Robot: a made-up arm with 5 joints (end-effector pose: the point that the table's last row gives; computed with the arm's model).
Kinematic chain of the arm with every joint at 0, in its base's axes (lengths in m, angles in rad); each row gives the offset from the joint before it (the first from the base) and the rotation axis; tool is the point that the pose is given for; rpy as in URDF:
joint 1: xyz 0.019 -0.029 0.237 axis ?
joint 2: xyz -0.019 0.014 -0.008 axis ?
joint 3: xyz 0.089 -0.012 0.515 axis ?
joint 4: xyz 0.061 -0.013 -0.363 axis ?
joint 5: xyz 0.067 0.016 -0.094 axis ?
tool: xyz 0.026 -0.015 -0.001 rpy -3.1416 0 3.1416
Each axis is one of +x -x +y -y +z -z.
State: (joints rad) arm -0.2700 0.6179 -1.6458 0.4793 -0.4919
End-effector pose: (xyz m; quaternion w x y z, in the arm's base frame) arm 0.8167 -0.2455 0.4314 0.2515 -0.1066 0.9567 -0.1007
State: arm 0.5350 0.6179 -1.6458 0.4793 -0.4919
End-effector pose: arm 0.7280 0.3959 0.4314 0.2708 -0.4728 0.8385 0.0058
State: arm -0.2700 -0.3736 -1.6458 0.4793 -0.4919
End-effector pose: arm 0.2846 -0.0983 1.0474 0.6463 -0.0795 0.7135 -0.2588
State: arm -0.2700 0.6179 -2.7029 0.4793 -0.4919
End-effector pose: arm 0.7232 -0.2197 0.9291 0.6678 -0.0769 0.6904 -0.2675
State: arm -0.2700 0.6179 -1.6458 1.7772 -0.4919
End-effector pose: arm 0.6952 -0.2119 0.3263 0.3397 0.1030 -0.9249 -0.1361
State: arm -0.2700 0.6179 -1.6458 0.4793 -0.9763
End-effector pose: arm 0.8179 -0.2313 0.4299 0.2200 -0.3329 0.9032 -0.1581
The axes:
joint 1: +z
joint 2: +y
joint 3: +y
joint 4: +y
joint 5: -z

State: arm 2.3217 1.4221 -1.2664 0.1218 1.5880
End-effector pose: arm -0.3282 0.3734 -0.2563 0.0518 -0.3552 0.9245 -0.1282
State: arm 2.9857 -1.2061 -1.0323 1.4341 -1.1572
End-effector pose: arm 0.1038 -0.0654 0.7683 0.2389 -0.8073 -0.4417 0.3100
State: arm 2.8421 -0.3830 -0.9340 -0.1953 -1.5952
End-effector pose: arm -0.3126 0.0406 0.7835 0.5570 -0.5801 -0.4390 0.4006
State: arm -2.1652 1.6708 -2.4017 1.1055 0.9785
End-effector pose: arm -0.4507 -0.6793 -0.2542 0.1544 -0.9825 0.0010 -0.1041
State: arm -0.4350 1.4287 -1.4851 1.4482 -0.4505
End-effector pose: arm 0.4814 -0.2408 -0.2575 0.5793 0.0059 -0.7675 -0.2747
